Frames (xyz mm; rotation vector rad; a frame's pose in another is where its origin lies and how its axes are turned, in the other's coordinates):
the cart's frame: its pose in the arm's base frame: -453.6 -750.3 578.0 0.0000 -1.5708 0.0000
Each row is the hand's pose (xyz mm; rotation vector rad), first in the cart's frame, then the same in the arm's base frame.
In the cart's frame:
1: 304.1 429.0 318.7 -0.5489 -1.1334 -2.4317
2: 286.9 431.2 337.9 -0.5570 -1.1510 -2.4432
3: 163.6 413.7 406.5 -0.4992 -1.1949 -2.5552
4: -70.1 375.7 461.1 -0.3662 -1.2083 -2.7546
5: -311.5 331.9 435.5 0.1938 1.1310 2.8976
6: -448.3 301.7 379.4 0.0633 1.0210 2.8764
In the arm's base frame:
1: -772.3 -321.3 882.1 -1.3722 1.2338 2.1722
2: -791.5 -319.1 864.9 -1.3604 1.2168 2.1638
3: -860.1 -336.6 741.6 -1.4092 1.0927 2.0936
4: -914.7 -374.6 507.9 -1.5213 0.8773 1.9878
5: -889.1 -418.4 266.5 -1.6569 0.6692 1.8944
6: -833.0 -448.6 129.7 -1.7563 0.5529 1.8354

